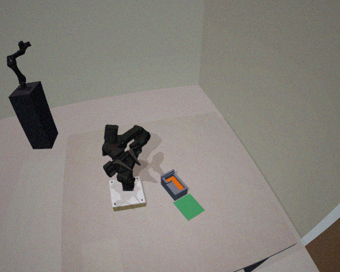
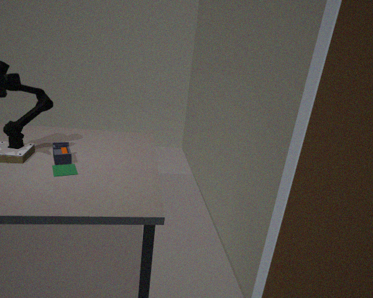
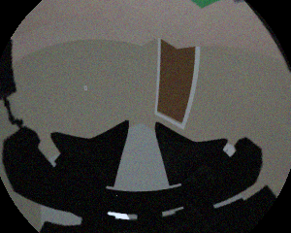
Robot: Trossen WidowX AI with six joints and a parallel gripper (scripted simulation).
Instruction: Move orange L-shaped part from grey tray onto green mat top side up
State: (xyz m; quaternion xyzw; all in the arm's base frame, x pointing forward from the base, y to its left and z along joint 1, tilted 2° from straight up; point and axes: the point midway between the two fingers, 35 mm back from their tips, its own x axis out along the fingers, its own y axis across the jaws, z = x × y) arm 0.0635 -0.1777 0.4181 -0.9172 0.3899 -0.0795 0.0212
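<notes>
My gripper tip is now 17 cm short of the orange L-shaped part, 22 cm to the right of it and 42 cm above it. Also, from my gripper tip: green mat: 25 cm ahead, 8 cm to the left, 48 cm below.
</notes>
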